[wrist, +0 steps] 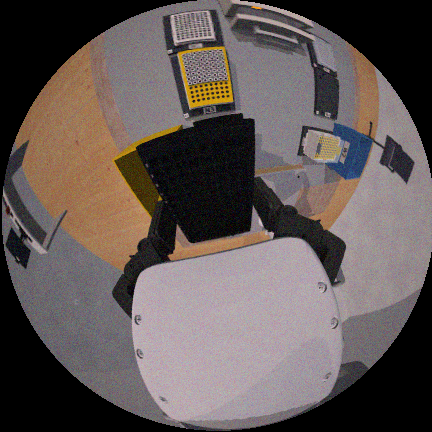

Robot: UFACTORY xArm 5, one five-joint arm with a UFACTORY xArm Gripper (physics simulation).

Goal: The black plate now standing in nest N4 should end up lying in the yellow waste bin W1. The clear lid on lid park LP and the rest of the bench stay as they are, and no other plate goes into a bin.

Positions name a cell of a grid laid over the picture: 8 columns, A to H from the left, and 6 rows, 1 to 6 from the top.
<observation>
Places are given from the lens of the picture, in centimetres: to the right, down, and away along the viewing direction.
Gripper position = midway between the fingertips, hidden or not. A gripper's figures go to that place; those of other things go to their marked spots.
my gripper (D3): -1, -2, 12
black plate (D3): -1, -3, 9
</observation>
